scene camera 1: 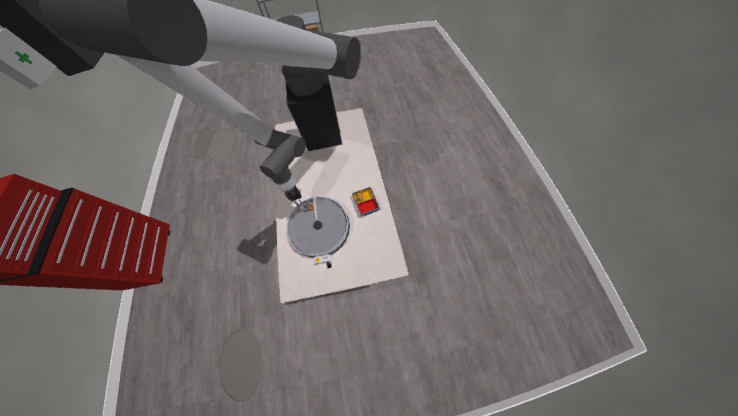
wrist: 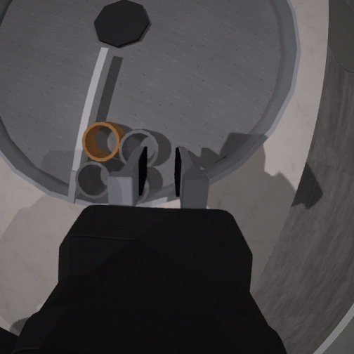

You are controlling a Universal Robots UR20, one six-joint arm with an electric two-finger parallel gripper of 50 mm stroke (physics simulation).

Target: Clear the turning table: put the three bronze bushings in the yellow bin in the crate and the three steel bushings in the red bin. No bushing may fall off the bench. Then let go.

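Where they show: gripper, fingertip midpoint: (scene camera 1: 300, 205); arm's base at its link origin: (scene camera 1: 307, 83).
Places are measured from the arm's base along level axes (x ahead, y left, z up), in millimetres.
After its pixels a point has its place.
The turning table (scene camera 1: 325, 240) {x 960, y -236, z -437 mm} (wrist: 210, 75) carries an upright bronze bushing (scene camera 1: 310, 206) {x 692, y -266, z -416 mm} (wrist: 90, 145) beside its pale bar. A steel bushing (wrist: 138, 132) stands right of the bronze one in the wrist view, and another steel bushing (wrist: 78, 179) stands below it near the rim. A third steel bushing (wrist: 146, 192) is mostly hidden behind the left finger. My gripper (scene camera 1: 298, 203) {x 695, y -318, z -342 mm} (wrist: 160, 161) is partly open and empty, above the table's edge beside the bushings. In the scene view, bronze (scene camera 1: 359, 196) {x 739, y 86, z -433 mm} shows in the yellow bin (scene camera 1: 368, 193) {x 715, y 163, z -483 mm}; how many pieces is unclear. The red bin (scene camera 1: 367, 207) {x 820, y 115, z -483 mm} looks empty.
The pale bar (wrist: 89, 105) runs from near the dark hub (wrist: 122, 23) to the table's rim. The crate stands on the bench (scene camera 1: 341, 281) {x 1241, y -224, z -489 mm}, right of the turning table in the scene view. A small label panel (scene camera 1: 322, 259) {x 1075, y -289, z -431 mm} lies at the front. A red cabinet (scene camera 1: 93, 237) stands left.
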